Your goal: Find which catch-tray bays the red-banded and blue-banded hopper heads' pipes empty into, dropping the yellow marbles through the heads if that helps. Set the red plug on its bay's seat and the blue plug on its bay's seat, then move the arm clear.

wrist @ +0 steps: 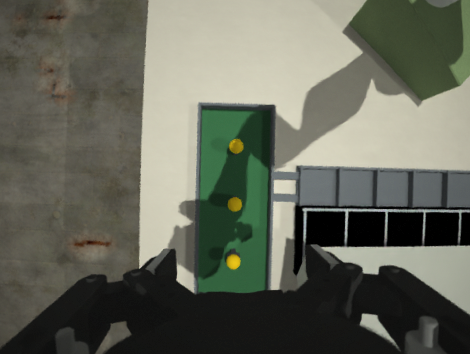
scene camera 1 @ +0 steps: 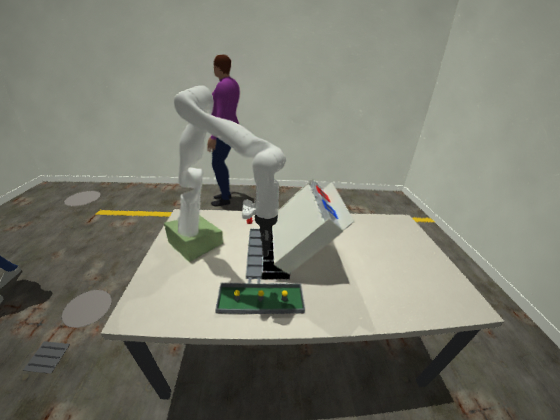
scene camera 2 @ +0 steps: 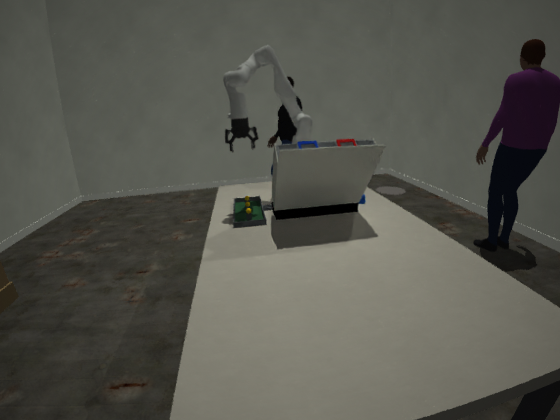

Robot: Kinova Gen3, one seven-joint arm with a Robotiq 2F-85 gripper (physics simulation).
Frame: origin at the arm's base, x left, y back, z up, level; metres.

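Seen in the pictures: gripper, fingertip midpoint: point(wrist: 241, 261) point(scene camera 1: 264, 246) point(scene camera 2: 242, 151); arm's base at its link origin: point(scene camera 1: 188, 232).
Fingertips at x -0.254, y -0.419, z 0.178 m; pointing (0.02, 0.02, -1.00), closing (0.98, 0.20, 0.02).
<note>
Pixels of each thing's top centre, then the offset from my fingertips to it. "spot": a spot on its surface instead. Level surfaces: height alone.
- green marble tray at its top centre: point(wrist: 249, 203) point(scene camera 1: 260, 290) point(scene camera 2: 253, 206) dx +0.027, dy +0.012, dz -0.268 m
- red band at a spot on its surface: point(scene camera 2: 346, 140) spot: dx +0.424, dy -0.207, dz +0.047 m
- blue band at a spot on its surface: point(scene camera 2: 308, 143) spot: dx +0.277, dy -0.230, dz +0.044 m
- red plug at its top centre: point(scene camera 1: 249, 217) dx +0.574, dy +0.170, dz -0.259 m
- blue plug at its top centre: point(scene camera 2: 361, 195) dx +0.569, dy +0.073, dz -0.259 m
- table at its surface level: dz -0.298 m
My gripper point(scene camera 1: 270, 259) point(scene camera 2: 242, 148) point(wrist: 241, 261) is open and empty, high above the green marble tray point(scene camera 1: 260, 312) point(wrist: 212, 117). Three yellow marbles stand there in a row: one point(scene camera 1: 237, 293) point(wrist: 236, 146), a middle one point(scene camera 1: 261, 293) point(wrist: 234, 204), and one point(scene camera 1: 284, 293) point(wrist: 233, 261) nearest the fingers in the wrist view. The grey catch tray point(scene camera 1: 255, 252) point(wrist: 317, 186) has several empty-looking bays. The red band point(scene camera 1: 323, 193) point(scene camera 2: 346, 140) and blue band point(scene camera 1: 329, 209) point(scene camera 2: 308, 143) top the hopper. The red plug point(scene camera 1: 249, 220) and blue plug point(scene camera 2: 363, 199) stand past the catch tray's far end.
The pale sloped hopper housing point(scene camera 1: 305, 227) point(scene camera 2: 325, 175) rises beside the catch tray, its pipes hidden. The green base block point(scene camera 1: 192, 245) point(wrist: 410, 55) carries the arm. A person in purple point(scene camera 1: 227, 100) point(scene camera 2: 534, 110) stands beyond the table point(scene camera 1: 410, 280).
</note>
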